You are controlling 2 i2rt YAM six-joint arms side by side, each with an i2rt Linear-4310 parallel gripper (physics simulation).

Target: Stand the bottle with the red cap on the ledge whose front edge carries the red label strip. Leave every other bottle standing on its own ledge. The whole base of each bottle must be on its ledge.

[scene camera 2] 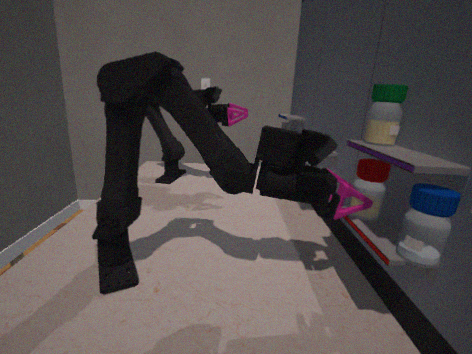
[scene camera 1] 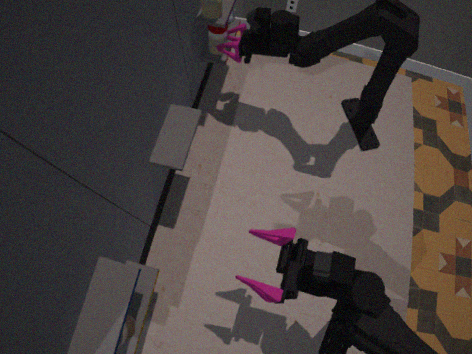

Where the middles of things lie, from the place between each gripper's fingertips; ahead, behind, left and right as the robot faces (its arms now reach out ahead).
Right now my left hand is 630 mm to the left of the purple-strip ledge (scene camera 2: pixel 424 164), 200 mm short of it and 20 mm above it. The rest, counted from my left hand: red-strip ledge (scene camera 2: pixel 383 233) (630 mm to the right, 200 mm ahead, 160 mm below); blue-capped bottle (scene camera 2: pixel 426 226) (720 mm to the right, 200 mm ahead, 100 mm below).
The red-strip ledge is 50 mm to the right of my right hand, 40 mm below it and 10 mm ahead of it. Round my right hand: purple-strip ledge (100 mm above, 50 mm to the right, 10 mm ahead); blue-capped bottle (140 mm to the right, 20 mm above, 10 mm ahead).
